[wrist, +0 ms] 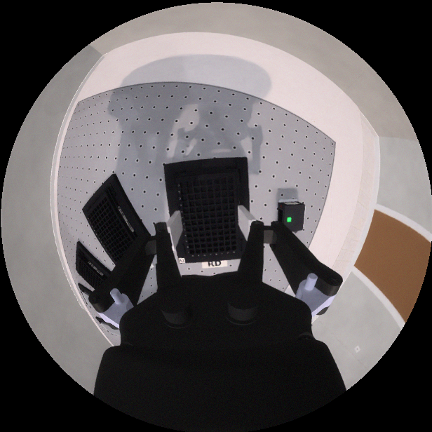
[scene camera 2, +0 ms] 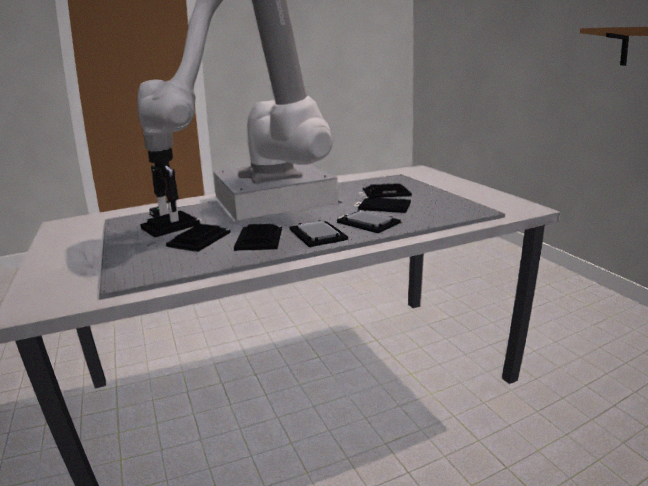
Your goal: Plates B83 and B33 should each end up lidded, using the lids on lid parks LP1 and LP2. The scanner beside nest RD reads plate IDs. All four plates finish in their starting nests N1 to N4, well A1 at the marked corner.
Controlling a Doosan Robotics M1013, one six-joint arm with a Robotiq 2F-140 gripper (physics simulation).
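Seen in the pictures: gripper, fingertip midpoint: (scene camera 2: 169,218); arm's base, link origin: (scene camera 2: 272,175).
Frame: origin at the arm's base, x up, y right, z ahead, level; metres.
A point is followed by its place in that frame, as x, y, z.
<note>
My gripper (scene camera 2: 168,210) @[-0.063, 0.391, 0.159] (wrist: 209,216) is shut on a black well plate (wrist: 209,215), one pale fingertip against each long side. The plate sits low in the black nest RD (wrist: 171,169) (scene camera 2: 151,228) @[-0.074, 0.451, 0.202], at the left end of the row in the scene view. The scanner (wrist: 297,215) beside it shows a green light. Its plate's ID is not readable. Two black plates (scene camera 2: 199,235) @[-0.066, 0.307, 0.362] (scene camera 2: 258,235) @[-0.067, 0.146, 0.433] stand in nests to the right of RD. Two pale grey lids (scene camera 2: 318,230) @[-0.075, -0.029, 0.444] (scene camera 2: 369,218) @[-0.075, -0.207, 0.406] lie on black lid parks. At the right end are two black nests (scene camera 2: 386,204) @[-0.080, -0.330, 0.276] (scene camera 2: 388,189) @[-0.067, -0.403, 0.144]; their contents are hard to tell.
The nests stand in an arc on the grey perforated board (scene camera 2: 157,272) @[-0.092, 0.433, 0.522] (wrist: 150,120), on a pale table (scene camera 2: 47,272) @[-0.105, 0.757, 0.367]. The robot's base block (scene camera 2: 282,201) @[-0.057, 0.008, 0.165] stands behind the arc. In the wrist view, a neighbouring black plate (wrist: 107,225) is close to the left finger linkage.
</note>
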